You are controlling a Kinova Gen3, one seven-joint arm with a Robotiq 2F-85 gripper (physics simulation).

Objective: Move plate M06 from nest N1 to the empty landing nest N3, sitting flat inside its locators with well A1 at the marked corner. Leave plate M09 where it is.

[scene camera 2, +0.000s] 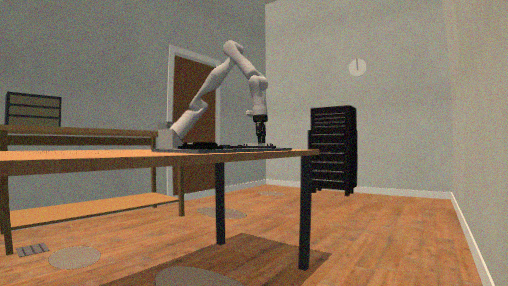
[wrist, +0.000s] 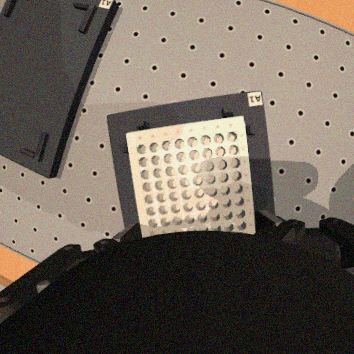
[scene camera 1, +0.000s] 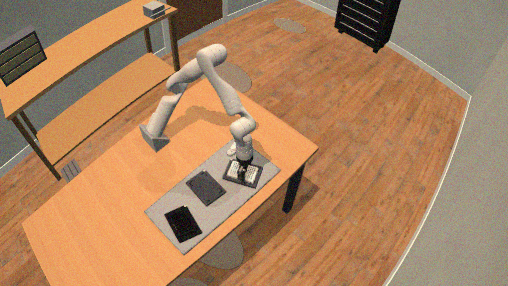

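A white well plate [scene camera 1: 252, 173] [wrist: 192, 185] lies in a dark nest [scene camera 1: 254, 185] [wrist: 117, 150] at the far right of the grey board; its number is not legible. My gripper [scene camera 1: 242, 175] [wrist: 197, 230] is open, low over this plate, with its fingers on either side of it and nothing gripped. The plate's near part is hidden in the wrist view. The empty dark nest [scene camera 1: 206, 188] [wrist: 40, 80] is in the middle of the board, with corner locators and an A1 label [wrist: 105, 3]. A black plate [scene camera 1: 183, 223] sits on the nearer left nest, away from my gripper.
The perforated grey board [scene camera 1: 162, 205] [wrist: 165, 65] lies on the wooden table [scene camera 1: 100, 200] [scene camera 2: 75, 157]. A side bench [scene camera 1: 85, 42] with a drawer unit [scene camera 1: 20, 57] [scene camera 2: 34, 111] stands at the left. A black cabinet [scene camera 1: 365, 20] [scene camera 2: 334, 150] stands beyond the table.
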